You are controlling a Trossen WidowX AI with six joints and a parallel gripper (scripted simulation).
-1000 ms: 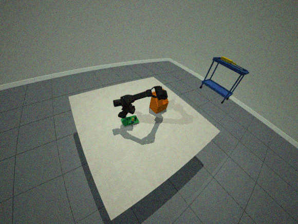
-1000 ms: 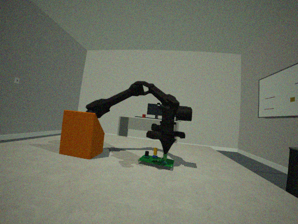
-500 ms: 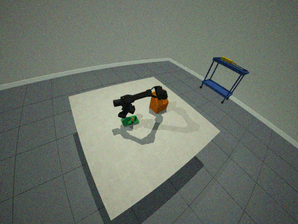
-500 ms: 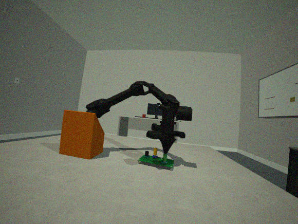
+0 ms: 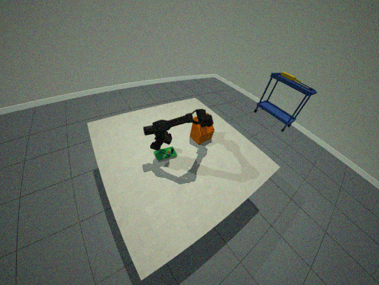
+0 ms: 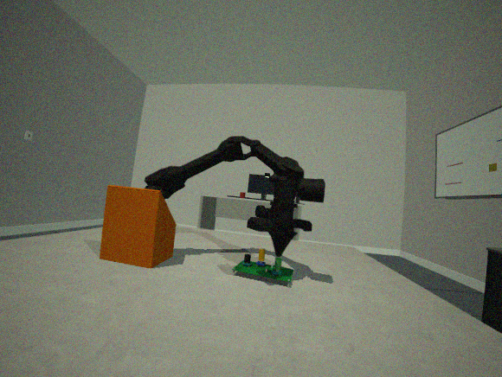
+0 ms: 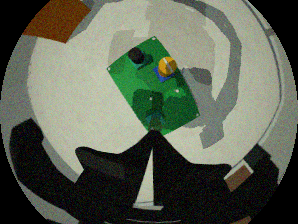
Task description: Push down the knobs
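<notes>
The green knob lies 2 cm below my gripper tip. Also, from my gripper tip: yellow knob (6 cm to the left, 4 cm behind, 1 cm below).
</notes>
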